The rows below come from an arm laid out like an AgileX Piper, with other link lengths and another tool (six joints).
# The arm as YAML. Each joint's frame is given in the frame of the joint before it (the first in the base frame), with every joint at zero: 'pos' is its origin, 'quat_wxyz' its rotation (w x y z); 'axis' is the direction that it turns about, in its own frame. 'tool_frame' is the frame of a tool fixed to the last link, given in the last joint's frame.
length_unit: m
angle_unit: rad
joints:
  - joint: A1
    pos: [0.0, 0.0, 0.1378]
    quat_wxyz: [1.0, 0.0, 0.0, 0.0]
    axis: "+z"
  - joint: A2
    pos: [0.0, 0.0, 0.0]
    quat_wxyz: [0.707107, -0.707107, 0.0, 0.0]
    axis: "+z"
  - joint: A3
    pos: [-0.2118, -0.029, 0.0]
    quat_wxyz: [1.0, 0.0, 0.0, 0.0]
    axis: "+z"
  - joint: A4
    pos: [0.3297, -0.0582, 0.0]
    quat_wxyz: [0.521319, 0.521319, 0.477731, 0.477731]
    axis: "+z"
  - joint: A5
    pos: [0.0, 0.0, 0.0]
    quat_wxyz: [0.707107, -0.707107, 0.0, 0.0]
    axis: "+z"
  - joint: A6
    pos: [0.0, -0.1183, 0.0]
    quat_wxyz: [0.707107, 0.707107, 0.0, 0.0]
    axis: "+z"
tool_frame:
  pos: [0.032, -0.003, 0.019]
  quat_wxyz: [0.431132, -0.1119, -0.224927, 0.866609]
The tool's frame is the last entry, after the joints.
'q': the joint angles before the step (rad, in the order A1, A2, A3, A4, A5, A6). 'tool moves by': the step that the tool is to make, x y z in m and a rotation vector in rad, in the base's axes. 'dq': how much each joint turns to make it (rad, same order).
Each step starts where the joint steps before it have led.
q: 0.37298, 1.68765, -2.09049, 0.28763, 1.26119, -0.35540
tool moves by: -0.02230, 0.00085, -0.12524, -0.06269, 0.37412, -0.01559
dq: 0.00000, -0.10042, 0.46351, 0.05658, -0.00397, 0.04096
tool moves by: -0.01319, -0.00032, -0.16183, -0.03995, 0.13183, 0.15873
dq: 0.00000, 0.07352, 0.39884, 0.12497, -0.24577, -0.30698
